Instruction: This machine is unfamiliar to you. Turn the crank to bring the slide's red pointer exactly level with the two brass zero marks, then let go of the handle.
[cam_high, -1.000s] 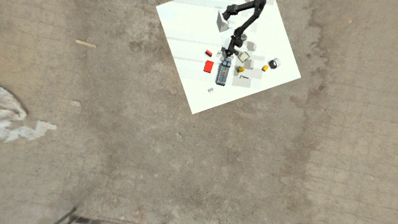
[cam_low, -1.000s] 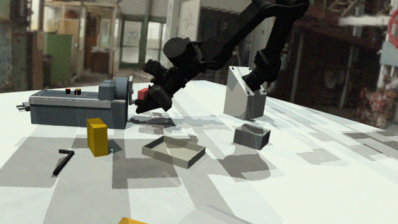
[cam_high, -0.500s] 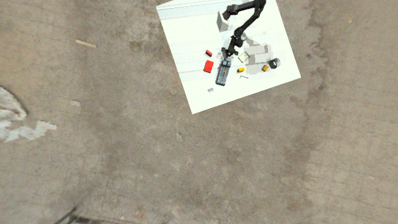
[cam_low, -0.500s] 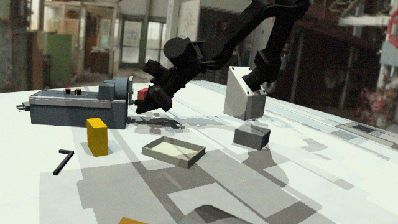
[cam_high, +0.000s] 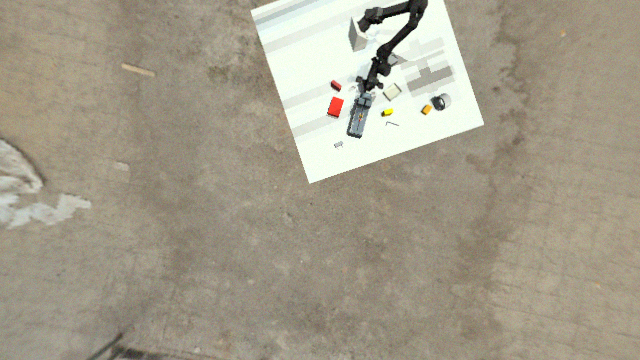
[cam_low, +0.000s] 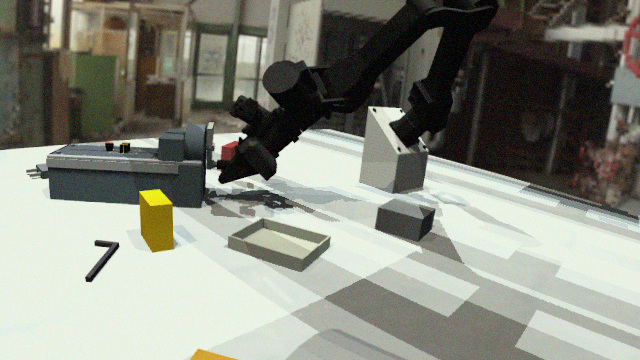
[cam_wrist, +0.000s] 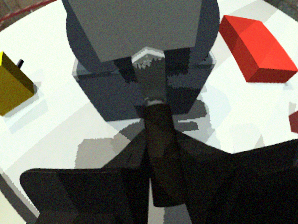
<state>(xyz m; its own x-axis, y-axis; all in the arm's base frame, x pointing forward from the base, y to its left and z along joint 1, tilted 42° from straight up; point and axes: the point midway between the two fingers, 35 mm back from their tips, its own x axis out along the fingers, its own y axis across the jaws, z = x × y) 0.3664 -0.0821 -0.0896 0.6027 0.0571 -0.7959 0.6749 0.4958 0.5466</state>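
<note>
The dark crank handle is 1 cm behind my gripper tip, 1 cm to the left of it and 3 cm above it. Also, from my gripper tip: red pointer: 15 cm ahead, 12 cm to the right, 5 cm above; then shallow grey tray: 6 cm ahead, 19 cm to the left, 3 cm below; then yellow block: 18 cm ahead, 9 cm to the left.
</note>
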